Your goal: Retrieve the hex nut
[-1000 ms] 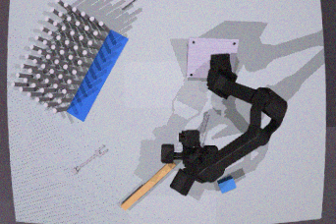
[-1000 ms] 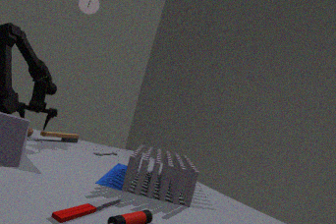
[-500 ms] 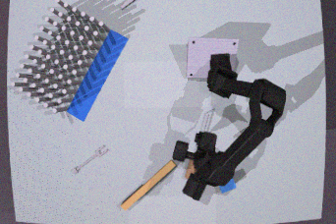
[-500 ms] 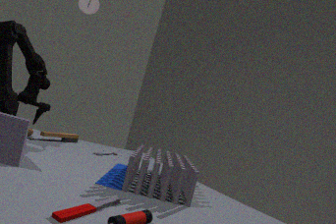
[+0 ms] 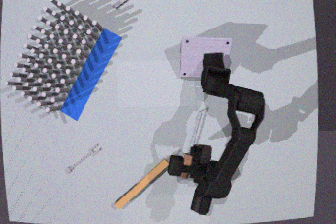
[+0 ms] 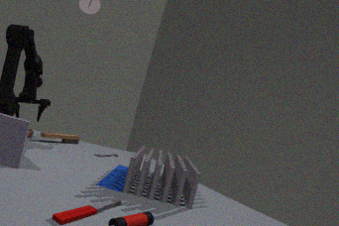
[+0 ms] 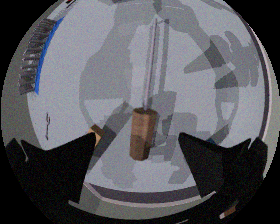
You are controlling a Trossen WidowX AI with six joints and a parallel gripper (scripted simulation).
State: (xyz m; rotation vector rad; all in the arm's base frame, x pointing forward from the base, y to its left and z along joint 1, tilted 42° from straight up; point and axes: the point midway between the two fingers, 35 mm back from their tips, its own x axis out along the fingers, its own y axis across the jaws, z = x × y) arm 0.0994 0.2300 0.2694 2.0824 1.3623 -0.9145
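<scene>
The brown-handled hook tool is 7 cm to the right of my gripper tip, 7 cm below it and 2 cm behind it. From my gripper tip the other things lie so: wrench (41 cm ahead, 8 cm below, 1 cm to the right); then blue taped strip (35 cm ahead, 34 cm to the right, 8 cm below); then hex nut (46 cm to the right, 46 cm ahead, 8 cm below).
</scene>
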